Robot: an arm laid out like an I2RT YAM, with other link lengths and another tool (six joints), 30 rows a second.
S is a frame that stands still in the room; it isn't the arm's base.
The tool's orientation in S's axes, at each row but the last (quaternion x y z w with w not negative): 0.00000 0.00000 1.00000 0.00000; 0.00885 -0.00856 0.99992 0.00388; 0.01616 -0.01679 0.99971 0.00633; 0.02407 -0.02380 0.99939 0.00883; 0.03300 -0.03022 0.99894 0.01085; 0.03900 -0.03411 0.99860 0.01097
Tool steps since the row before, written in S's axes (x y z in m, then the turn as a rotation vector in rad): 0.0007 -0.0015 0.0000 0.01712 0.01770 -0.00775; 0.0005 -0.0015 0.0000 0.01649 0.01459 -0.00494; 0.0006 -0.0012 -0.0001 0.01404 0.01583 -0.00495; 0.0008 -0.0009 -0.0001 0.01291 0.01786 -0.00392; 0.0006 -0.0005 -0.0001 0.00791 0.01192 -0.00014; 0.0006 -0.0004 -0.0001 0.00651 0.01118 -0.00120
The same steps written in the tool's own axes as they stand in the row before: -0.0007 0.0015 0.0000 -0.01712 -0.01770 -0.00775; -0.0005 0.0015 0.0000 -0.01646 -0.01463 -0.00490; -0.0006 0.0012 0.0000 -0.01400 -0.01584 -0.00503; -0.0008 0.0009 0.0000 -0.01279 -0.01789 -0.00415; -0.0006 0.0005 0.0000 -0.00767 -0.01207 -0.00035; -0.0006 0.0004 0.0000 -0.00637 -0.01123 -0.00146
